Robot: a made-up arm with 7 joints. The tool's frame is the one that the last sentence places.
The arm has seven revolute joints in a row. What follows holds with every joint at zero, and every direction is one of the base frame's. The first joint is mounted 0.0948 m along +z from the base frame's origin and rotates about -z. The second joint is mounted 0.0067 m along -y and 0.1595 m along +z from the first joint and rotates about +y. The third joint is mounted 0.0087 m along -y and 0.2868 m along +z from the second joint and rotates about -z. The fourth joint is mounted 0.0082 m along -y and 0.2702 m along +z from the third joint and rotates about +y. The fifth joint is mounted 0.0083 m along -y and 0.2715 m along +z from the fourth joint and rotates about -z. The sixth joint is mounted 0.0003 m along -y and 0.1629 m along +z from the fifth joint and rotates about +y. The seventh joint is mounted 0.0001 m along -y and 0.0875 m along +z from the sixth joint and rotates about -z. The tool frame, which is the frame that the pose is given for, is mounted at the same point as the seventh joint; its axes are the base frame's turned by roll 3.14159, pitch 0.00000 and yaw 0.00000 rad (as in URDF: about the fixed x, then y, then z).
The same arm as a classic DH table. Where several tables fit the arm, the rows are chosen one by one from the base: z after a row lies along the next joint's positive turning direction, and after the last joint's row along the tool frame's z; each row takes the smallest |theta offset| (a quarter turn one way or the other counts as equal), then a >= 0, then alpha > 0; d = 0 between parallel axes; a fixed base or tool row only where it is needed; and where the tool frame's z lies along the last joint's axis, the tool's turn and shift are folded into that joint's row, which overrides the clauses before.
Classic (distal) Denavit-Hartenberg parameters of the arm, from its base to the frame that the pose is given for. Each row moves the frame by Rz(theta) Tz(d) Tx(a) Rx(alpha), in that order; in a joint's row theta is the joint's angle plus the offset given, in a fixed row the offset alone. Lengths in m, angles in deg.
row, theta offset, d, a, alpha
base (fixed), 0.00, 0.0000, 0.0000, 180.00
joint 1, 0.00, -0.2543, 0.0000, 90.00
joint 2, 0.00, -0.0154, 0.0000, -90.00
joint 3, 0.00, -0.5570, 0.0000, 90.00
joint 4, 0.00, -0.0165, 0.0000, -90.00
joint 5, 0.00, -0.4344, 0.0000, 90.00
joint 6, 0.00, -0.0004, 0.0000, -90.00
joint 7, 0.00, -0.0875, 0.0000, 0.00

